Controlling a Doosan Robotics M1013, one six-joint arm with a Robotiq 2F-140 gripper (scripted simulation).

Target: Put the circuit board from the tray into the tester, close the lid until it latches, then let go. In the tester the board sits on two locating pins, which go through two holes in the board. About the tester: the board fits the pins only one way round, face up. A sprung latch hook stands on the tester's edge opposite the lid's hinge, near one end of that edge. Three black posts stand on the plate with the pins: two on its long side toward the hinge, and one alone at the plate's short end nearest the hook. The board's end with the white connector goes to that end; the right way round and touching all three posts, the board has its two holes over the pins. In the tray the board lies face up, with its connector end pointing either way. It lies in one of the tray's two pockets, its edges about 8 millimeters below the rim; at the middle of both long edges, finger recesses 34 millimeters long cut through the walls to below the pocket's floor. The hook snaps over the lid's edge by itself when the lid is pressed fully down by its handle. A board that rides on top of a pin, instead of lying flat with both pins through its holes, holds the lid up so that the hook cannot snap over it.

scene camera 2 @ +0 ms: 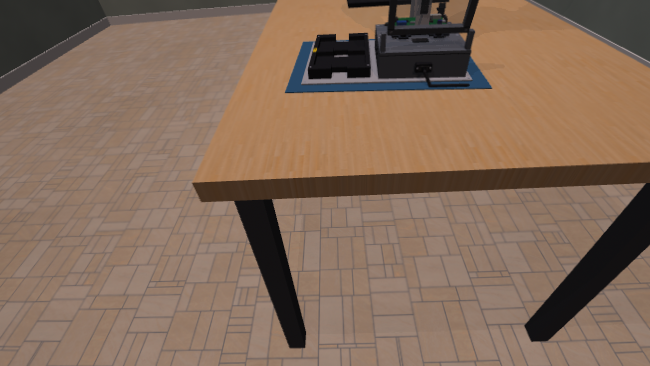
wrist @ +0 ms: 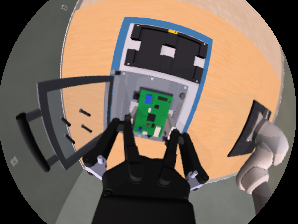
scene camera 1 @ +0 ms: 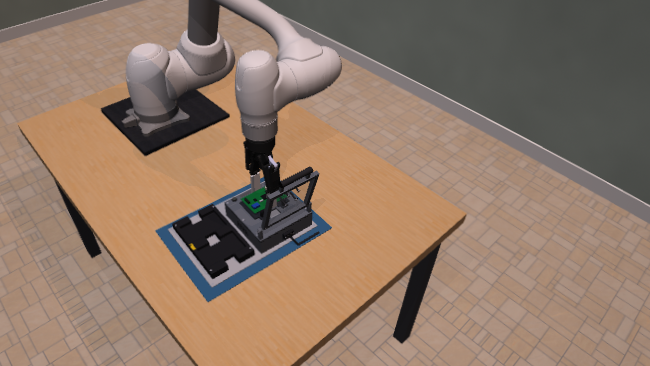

Scene:
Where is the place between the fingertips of the gripper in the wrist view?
151, 114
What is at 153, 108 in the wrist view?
A green circuit board.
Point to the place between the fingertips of the gripper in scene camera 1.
264, 198

